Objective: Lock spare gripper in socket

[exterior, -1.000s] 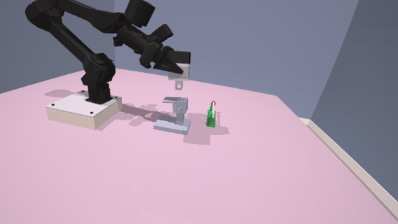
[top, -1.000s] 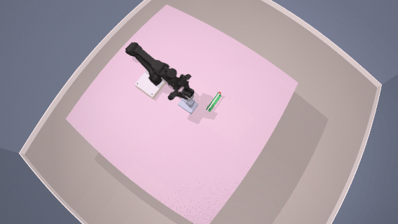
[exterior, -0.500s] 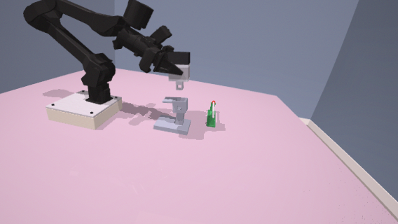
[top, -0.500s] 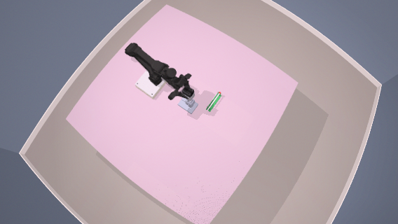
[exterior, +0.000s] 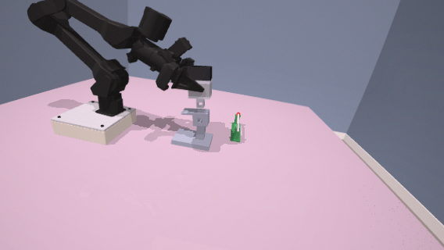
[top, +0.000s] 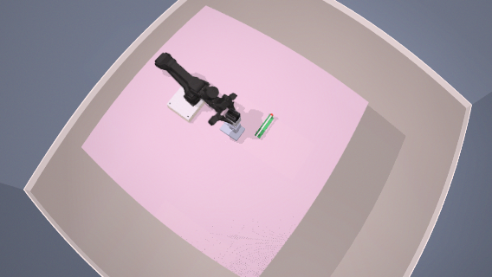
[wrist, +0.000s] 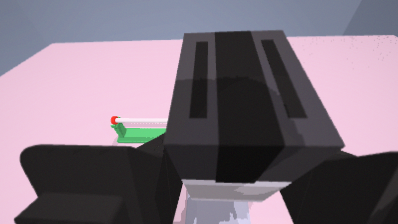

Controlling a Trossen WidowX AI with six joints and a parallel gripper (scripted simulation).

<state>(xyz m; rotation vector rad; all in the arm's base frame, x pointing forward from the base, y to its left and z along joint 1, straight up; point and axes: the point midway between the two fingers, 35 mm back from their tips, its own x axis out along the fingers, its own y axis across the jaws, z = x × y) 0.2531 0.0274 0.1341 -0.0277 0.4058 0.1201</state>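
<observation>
Right now my gripper tip is 90 mm short of the green see-through block, 130 mm to the right of it and 140 mm above it. Round my gripper tip: mount socket (10 mm behind, 110 mm below); then spare gripper (10 mm behind).
</observation>
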